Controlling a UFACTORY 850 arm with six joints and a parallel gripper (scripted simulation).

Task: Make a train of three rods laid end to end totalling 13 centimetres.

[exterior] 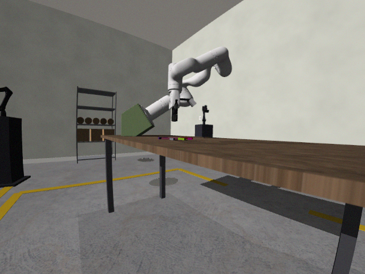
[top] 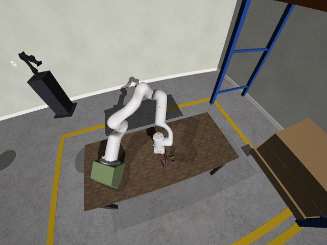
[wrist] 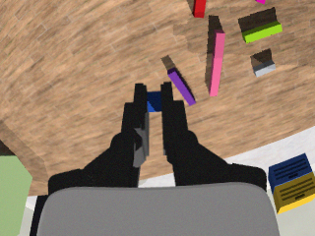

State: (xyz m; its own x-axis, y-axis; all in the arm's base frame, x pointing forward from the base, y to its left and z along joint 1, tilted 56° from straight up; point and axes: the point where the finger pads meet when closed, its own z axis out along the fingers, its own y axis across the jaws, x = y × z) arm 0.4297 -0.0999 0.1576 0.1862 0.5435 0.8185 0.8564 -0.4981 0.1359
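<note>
Right now the red rod is 120 mm below my hand, 60 mm ahead of it and 50 mm to the left of it. From my hand the other things lie so: blue rod (20 mm below); pink rod (120 mm below, 60 mm ahead, 50 mm to the right); purple rod (120 mm below, 70 mm to the right, 20 mm ahead).
</note>
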